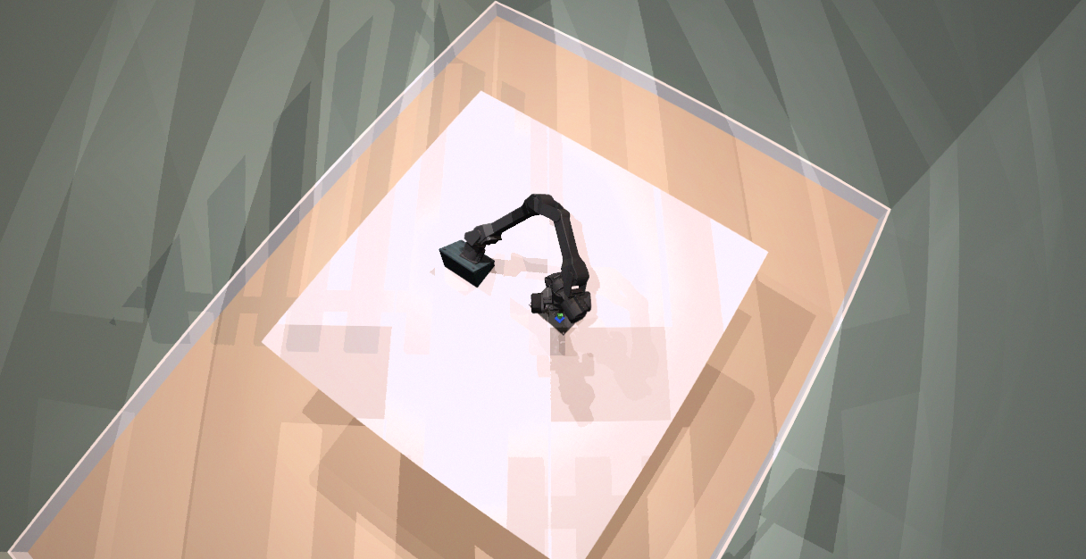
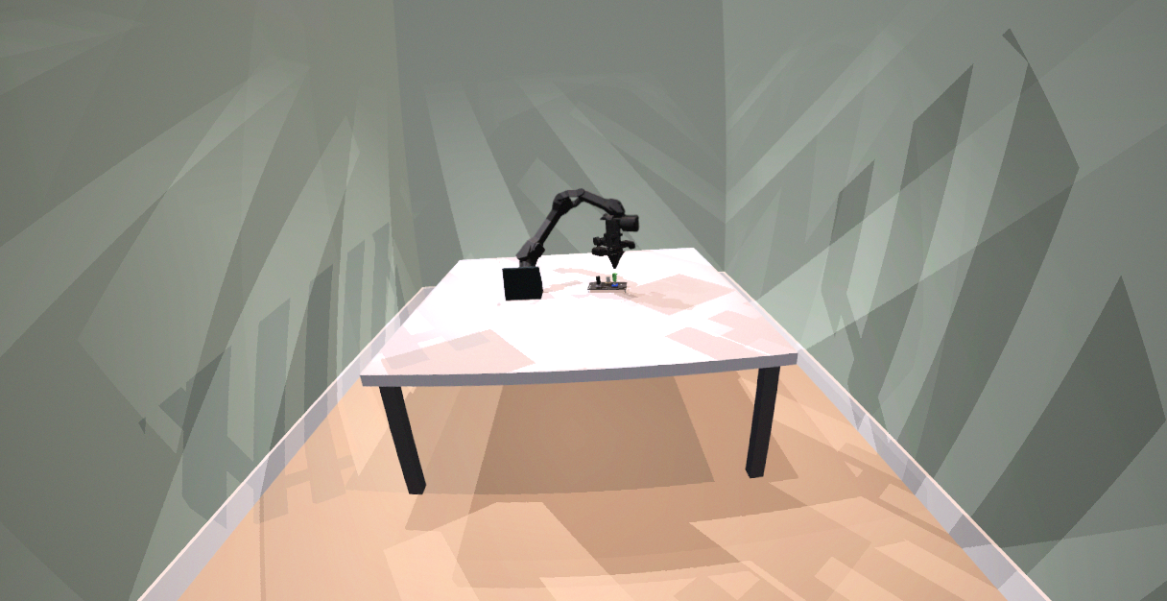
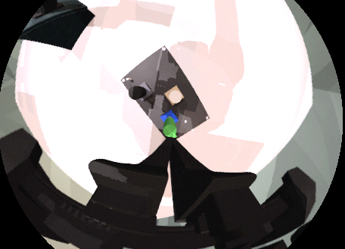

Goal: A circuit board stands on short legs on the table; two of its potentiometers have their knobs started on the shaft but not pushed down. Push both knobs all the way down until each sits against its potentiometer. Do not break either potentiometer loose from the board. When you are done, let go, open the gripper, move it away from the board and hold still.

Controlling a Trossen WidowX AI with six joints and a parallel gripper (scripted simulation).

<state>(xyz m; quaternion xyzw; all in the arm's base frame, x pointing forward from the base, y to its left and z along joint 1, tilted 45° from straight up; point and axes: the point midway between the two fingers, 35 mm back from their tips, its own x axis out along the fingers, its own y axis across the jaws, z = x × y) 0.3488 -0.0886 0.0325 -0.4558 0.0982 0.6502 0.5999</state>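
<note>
Right now the green knob is 30 mm below my gripper tip. Also, from my gripper tip: black knob (70 mm behind, 10 mm to the left, 50 mm below); then grey part (70 mm behind, 10 mm to the left, 60 mm below).
</note>
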